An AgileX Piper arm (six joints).
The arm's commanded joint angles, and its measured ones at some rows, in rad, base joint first. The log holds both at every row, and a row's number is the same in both.
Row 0, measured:
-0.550 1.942 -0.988 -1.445 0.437 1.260
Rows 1 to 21, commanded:
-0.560 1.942 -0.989 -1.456 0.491 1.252
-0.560 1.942 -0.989 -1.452 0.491 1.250
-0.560 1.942 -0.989 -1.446 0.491 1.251
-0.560 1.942 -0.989 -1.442 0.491 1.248
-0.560 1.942 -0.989 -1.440 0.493 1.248
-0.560 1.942 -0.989 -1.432 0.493 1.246
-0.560 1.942 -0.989 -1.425 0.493 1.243
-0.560 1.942 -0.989 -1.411 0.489 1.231
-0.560 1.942 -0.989 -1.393 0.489 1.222
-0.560 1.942 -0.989 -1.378 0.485 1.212
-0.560 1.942 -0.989 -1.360 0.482 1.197
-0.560 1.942 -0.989 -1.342 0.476 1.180
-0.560 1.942 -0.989 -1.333 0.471 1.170
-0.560 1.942 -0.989 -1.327 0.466 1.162
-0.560 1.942 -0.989 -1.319 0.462 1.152
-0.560 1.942 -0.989 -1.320 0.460 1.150
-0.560 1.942 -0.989 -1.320 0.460 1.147
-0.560 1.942 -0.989 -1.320 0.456 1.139
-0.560 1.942 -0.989 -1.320 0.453 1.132
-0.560 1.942 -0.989 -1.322 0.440 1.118
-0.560 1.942 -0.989 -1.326 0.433 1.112
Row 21, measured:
-0.556 1.942 -0.990 -1.334 0.463 1.149
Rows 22 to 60, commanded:
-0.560 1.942 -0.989 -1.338 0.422 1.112
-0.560 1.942 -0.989 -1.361 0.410 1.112
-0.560 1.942 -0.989 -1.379 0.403 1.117
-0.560 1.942 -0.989 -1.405 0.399 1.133
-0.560 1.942 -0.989 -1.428 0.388 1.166
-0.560 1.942 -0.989 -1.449 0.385 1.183
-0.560 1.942 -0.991 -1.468 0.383 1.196
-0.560 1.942 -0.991 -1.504 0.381 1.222
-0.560 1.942 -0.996 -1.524 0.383 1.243
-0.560 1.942 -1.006 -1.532 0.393 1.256
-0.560 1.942 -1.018 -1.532 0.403 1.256
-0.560 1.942 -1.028 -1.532 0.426 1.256
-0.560 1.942 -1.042 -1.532 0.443 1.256
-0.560 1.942 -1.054 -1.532 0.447 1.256
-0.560 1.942 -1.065 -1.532 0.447 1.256
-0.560 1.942 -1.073 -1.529 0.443 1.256
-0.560 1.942 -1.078 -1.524 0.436 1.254
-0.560 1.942 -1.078 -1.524 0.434 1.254
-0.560 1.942 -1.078 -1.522 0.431 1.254
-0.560 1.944 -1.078 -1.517 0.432 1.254
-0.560 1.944 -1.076 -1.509 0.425 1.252
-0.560 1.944 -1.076 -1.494 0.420 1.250
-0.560 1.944 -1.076 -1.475 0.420 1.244
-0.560 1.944 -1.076 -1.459 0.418 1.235
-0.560 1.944 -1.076 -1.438 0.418 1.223
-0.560 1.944 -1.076 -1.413 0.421 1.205
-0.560 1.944 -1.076 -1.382 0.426 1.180
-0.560 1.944 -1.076 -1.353 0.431 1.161
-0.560 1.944 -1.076 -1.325 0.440 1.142
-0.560 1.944 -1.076 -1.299 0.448 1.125
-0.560 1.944 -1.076 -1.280 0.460 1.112
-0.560 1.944 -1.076 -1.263 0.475 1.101
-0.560 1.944 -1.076 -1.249 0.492 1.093
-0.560 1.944 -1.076 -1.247 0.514 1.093
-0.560 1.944 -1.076 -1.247 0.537 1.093
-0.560 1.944 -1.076 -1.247 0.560 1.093
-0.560 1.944 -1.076 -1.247 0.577 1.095
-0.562 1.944 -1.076 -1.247 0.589 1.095
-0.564 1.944 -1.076 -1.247 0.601 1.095
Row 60, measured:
-0.557 1.942 -1.073 -1.253 0.521 1.104
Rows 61 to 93, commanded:
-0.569 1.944 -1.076 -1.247 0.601 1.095
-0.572 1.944 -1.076 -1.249 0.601 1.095
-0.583 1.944 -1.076 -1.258 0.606 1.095
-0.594 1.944 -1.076 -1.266 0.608 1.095
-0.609 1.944 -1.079 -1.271 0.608 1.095
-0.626 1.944 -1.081 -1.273 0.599 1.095
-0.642 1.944 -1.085 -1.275 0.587 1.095
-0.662 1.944 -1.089 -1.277 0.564 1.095
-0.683 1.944 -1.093 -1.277 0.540 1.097
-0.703 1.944 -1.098 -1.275 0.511 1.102
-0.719 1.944 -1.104 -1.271 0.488 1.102
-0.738 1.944 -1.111 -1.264 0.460 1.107
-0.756 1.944 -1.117 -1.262 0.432 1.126
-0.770 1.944 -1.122 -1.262 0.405 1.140
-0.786 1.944 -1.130 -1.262 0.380 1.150
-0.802 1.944 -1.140 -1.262 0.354 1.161
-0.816 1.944 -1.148 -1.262 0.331 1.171
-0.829 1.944 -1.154 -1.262 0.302 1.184
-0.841 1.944 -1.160 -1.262 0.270 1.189
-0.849 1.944 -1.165 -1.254 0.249 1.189
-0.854 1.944 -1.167 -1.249 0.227 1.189
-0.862 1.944 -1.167 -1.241 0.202 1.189
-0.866 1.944 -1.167 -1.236 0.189 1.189
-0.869 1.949 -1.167 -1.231 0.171 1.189
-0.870 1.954 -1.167 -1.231 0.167 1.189
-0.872 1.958 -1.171 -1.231 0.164 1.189
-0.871 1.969 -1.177 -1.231 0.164 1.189
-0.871 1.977 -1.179 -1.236 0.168 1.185
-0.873 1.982 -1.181 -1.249 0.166 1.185
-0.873 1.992 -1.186 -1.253 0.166 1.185
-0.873 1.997 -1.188 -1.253 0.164 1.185
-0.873 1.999 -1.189 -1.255 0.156 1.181
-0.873 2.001 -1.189 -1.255 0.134 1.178
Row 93, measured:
-0.865 1.988 -1.180 -1.235 0.155 1.182
